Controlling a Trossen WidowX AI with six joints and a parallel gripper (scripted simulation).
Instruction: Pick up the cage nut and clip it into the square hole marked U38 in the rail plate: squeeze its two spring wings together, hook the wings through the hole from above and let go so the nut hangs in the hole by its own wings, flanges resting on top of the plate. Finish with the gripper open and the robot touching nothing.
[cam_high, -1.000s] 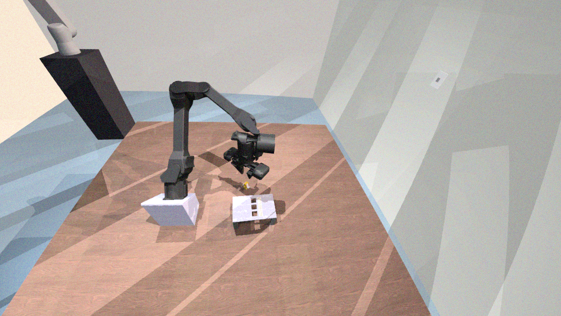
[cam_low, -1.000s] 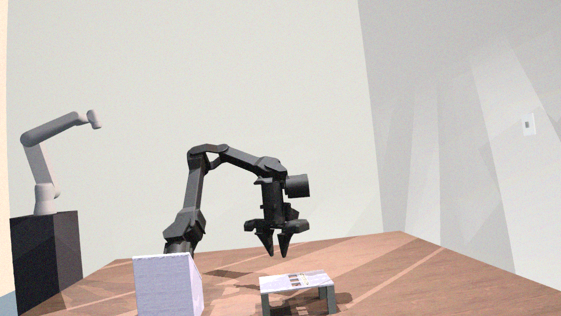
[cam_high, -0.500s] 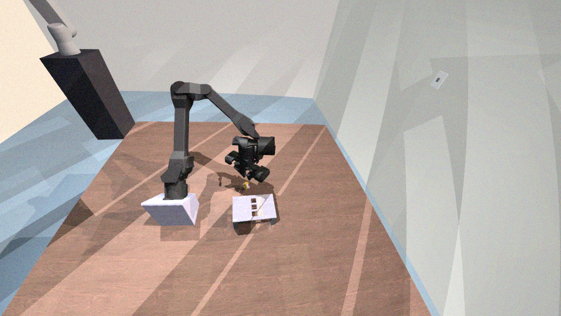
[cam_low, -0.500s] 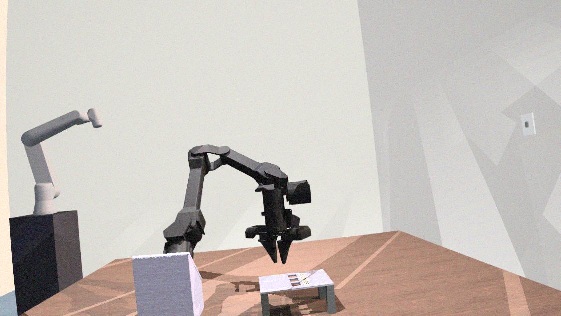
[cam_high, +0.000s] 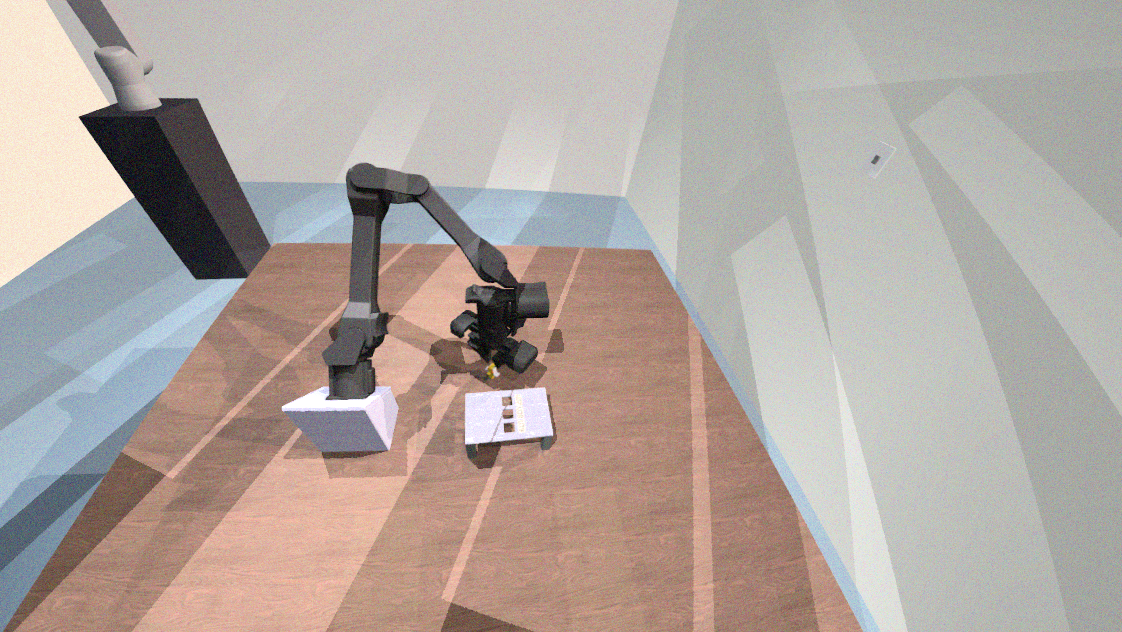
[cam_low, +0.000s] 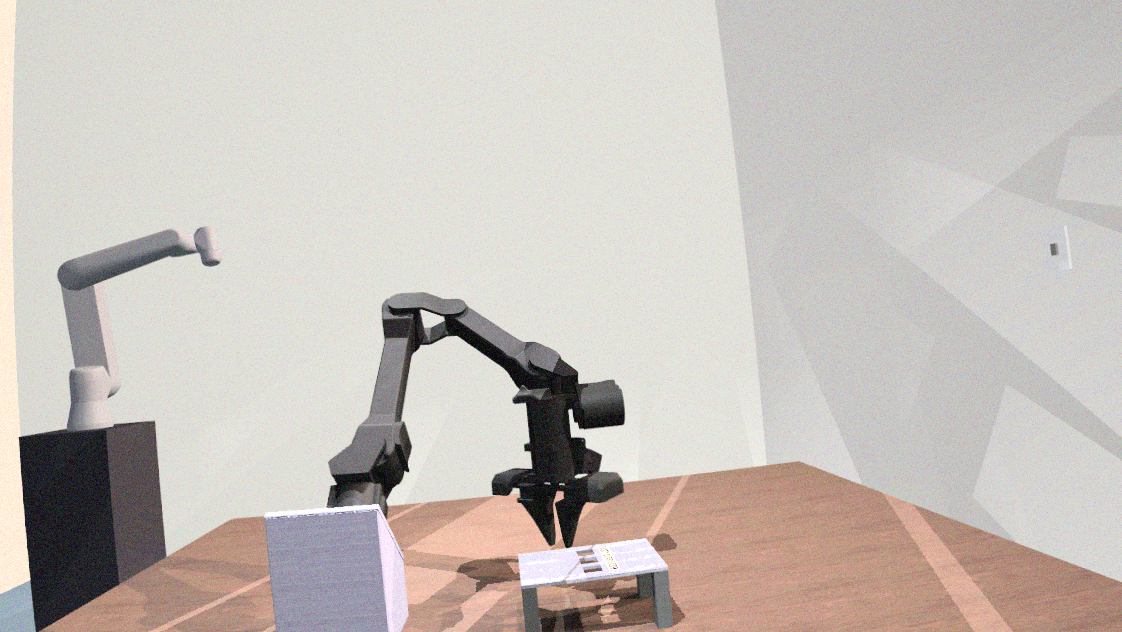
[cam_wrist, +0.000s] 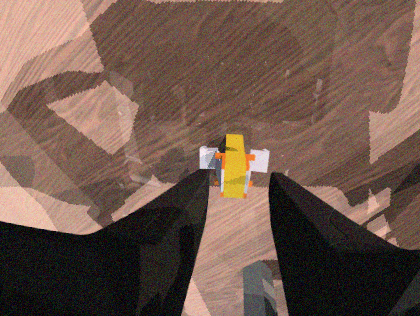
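The cage nut is 2 cm below my gripper tip.
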